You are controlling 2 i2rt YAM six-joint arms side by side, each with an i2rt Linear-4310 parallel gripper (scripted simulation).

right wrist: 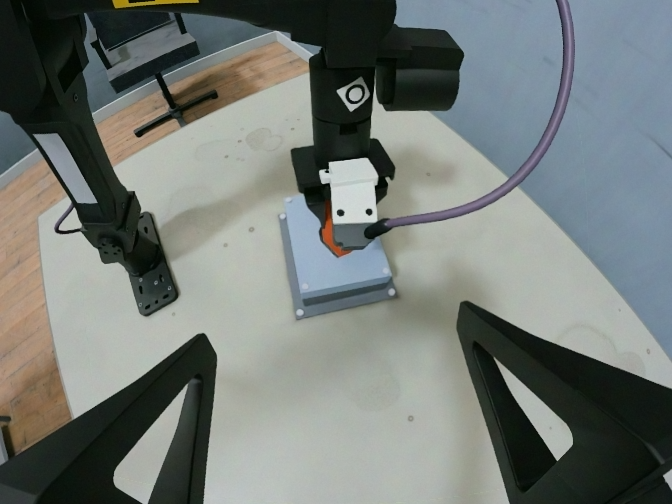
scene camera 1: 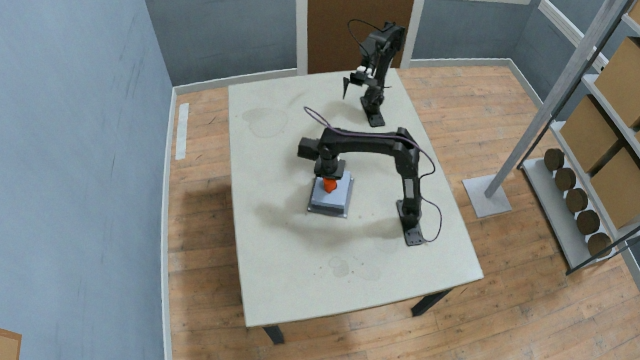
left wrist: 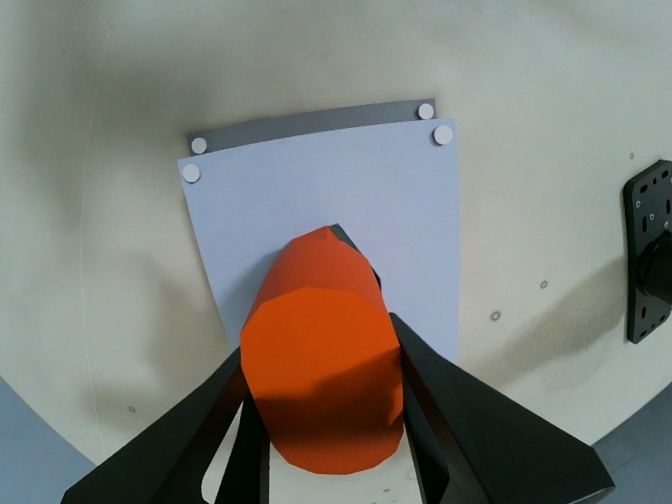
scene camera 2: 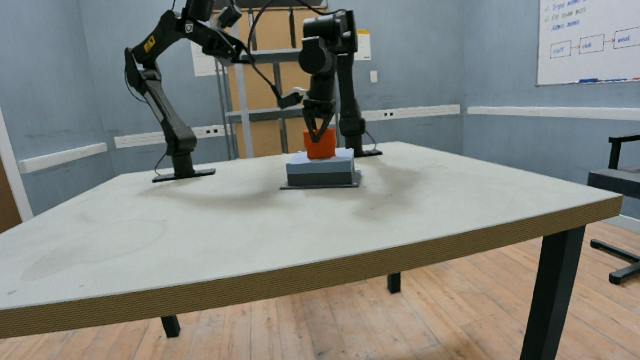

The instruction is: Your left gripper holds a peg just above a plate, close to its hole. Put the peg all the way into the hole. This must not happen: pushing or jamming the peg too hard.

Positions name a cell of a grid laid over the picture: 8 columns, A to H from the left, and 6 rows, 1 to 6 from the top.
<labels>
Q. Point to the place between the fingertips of my right gripper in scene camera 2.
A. D1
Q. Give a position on a grey base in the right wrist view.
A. D4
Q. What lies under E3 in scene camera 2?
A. An orange many-sided peg.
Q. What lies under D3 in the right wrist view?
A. My left gripper.
</labels>
